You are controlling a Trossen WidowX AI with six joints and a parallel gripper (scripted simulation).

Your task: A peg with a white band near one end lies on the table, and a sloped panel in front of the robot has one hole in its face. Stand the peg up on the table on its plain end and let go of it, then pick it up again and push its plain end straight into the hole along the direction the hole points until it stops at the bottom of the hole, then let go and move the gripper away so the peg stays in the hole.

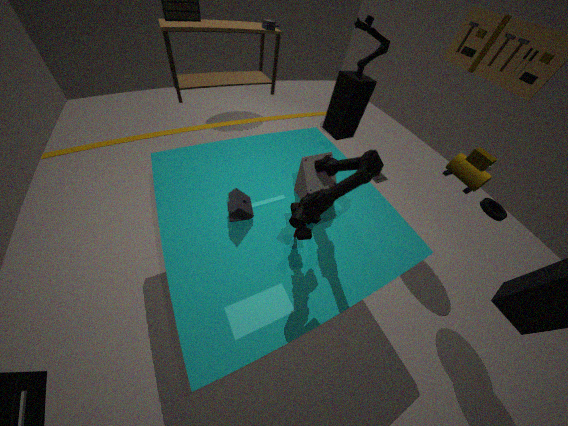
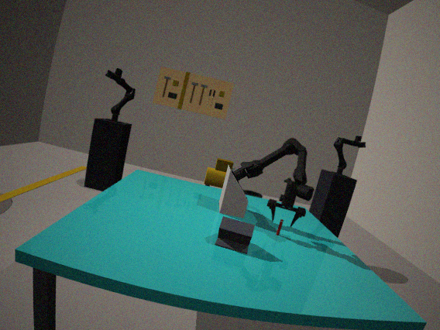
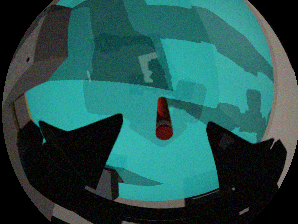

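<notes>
Now: the red peg right at my gripper tip. Round my gripper tip: sloped grey panel: 260 mm to the right, 180 mm ahead, 10 mm below.
</notes>
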